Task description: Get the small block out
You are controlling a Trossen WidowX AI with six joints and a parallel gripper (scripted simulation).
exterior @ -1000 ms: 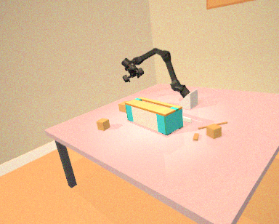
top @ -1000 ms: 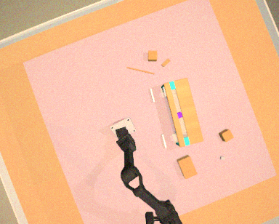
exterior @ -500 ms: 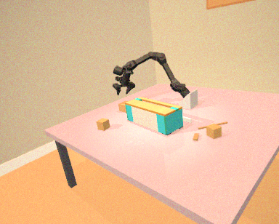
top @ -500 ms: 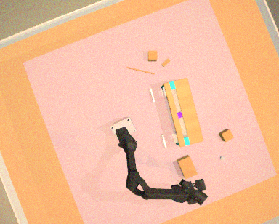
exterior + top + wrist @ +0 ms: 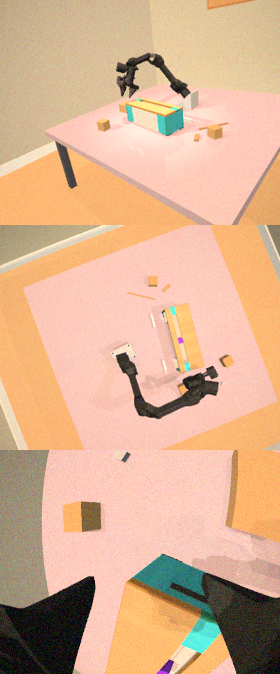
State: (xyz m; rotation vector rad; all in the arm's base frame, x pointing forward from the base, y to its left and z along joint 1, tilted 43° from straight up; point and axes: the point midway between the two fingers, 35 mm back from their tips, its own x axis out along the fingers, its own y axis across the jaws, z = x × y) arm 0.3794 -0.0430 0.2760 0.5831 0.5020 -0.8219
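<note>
The purple block lies 6 cm behind my gripper tip, 21 cm to the left of it and 7 cm below it. The rest, counted from my gripper tip: chip: 2 cm behind, 55 cm to the left, 15 cm below; thin stick: 19 cm behind, 55 cm to the left, 15 cm below.
</note>
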